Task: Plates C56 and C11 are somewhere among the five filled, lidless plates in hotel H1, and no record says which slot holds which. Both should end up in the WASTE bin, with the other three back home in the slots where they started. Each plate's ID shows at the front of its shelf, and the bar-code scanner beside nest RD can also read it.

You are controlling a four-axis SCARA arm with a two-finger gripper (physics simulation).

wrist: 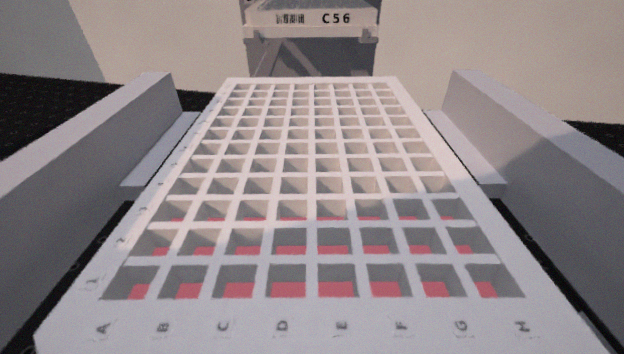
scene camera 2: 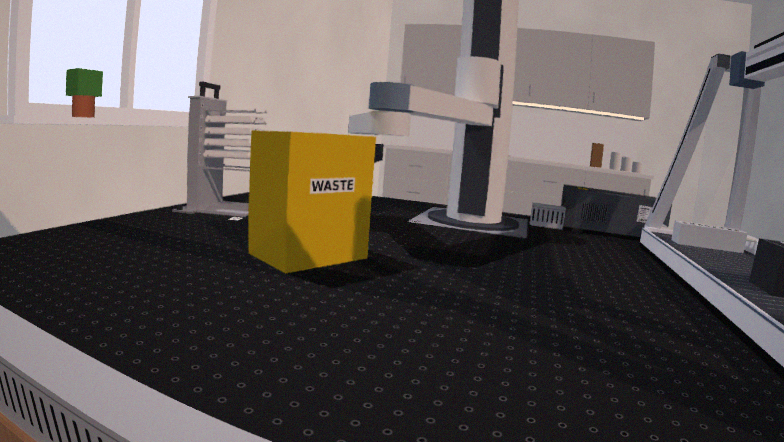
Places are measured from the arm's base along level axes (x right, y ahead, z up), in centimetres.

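Pixels of known places: gripper, between the fingertips: (wrist: pixel 311 98); arm's base, origin of its link: (scene camera 2: pixel 473 224).
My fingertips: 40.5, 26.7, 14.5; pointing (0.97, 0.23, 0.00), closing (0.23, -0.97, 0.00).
For each thing: its middle in the pictures, then the offset to it from my fingertips, as dx, dy, dz. "spot": a spot on its surface instead.
- white lidless plate, middle of its body: (wrist: pixel 311 158) -2.4, -0.6, -1.1
- grey hotel, middle of its body: (scene camera 2: pixel 220 146) +18.4, +5.4, +2.6
- yellow WASTE bin, middle of its body: (scene camera 2: pixel 309 195) -20.5, +28.2, -3.2
- dark grey device, a spot on its surface: (scene camera 2: pixel 598 211) spot: -74.7, -30.1, -6.7
- small slotted grey block, a spot on its surface: (scene camera 2: pixel 547 215) spot: -60.6, -31.1, -9.9
My gripper (wrist: pixel 311 98) is shut on a white lidless plate (wrist: pixel 310 317), with a finger along each long side. The plate is level, and red liquid shows in its nearer wells; its ID does not show. Beyond it in the wrist view, plate C56 (wrist: pixel 305 18) sits on a shelf of the grey hotel (scene camera 2: pixel 196 153), its bar code and ID facing me. In the scene view several white plates (scene camera 2: pixel 226 142) sit in the hotel at the back left, with IDs unreadable. The yellow WASTE bin (scene camera 2: pixel 329 225) stands in front and hides the gripper's fingers and the held plate there.
The arm's column (scene camera 2: pixel 458 186) stands behind the bin to the right, with its arm link (scene camera 2: pixel 450 104) reaching left above bin height. A dark grey device (scene camera 2: pixel 598 211) and a small slotted grey block (scene camera 2: pixel 547 215) stand right of the column. A framed deck (scene camera 2: pixel 708 296) is at the far right.
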